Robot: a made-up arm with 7 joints.
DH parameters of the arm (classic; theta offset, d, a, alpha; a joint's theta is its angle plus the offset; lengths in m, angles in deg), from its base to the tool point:
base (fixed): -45.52 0 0.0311 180
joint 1: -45.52 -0.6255 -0.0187 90
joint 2: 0 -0.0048 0.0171 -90
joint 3: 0 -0.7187 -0.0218 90
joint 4: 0 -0.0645 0.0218 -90
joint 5: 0 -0.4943 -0.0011 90
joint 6: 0 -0.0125 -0.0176 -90
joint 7: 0 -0.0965 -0.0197 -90
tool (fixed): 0 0.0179 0 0
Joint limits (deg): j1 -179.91..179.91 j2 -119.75..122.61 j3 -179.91..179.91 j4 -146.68..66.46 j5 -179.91..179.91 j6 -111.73..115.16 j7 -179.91..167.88
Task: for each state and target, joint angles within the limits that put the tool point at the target. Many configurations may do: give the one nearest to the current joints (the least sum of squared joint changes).
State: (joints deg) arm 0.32 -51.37 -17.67 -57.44 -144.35 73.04 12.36
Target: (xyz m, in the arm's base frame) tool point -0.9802 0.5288 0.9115
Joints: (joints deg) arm 31.03 -53.27 -5.32 -48.88 -142.18 71.30 11.99
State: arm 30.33 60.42 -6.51 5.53 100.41 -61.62 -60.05
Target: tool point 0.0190 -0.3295 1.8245
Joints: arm 66.53 24.13 -30.63 -24.52 92.90 -46.71 -63.56
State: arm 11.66 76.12 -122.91 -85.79 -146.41 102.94 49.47
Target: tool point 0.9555 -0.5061 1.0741
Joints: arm 5.66 54.33 -117.75 -44.59 -141.12 89.53 47.81
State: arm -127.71 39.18 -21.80 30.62 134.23 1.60 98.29
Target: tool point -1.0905 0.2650 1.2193
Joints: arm -166.32 57.30 -25.61 7.77 134.33 10.53 96.26
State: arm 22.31 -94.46 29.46 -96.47 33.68 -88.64 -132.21
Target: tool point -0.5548 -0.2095 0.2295
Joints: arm -13.90 -82.09 -0.64 -104.18 27.72 -90.97 -130.59
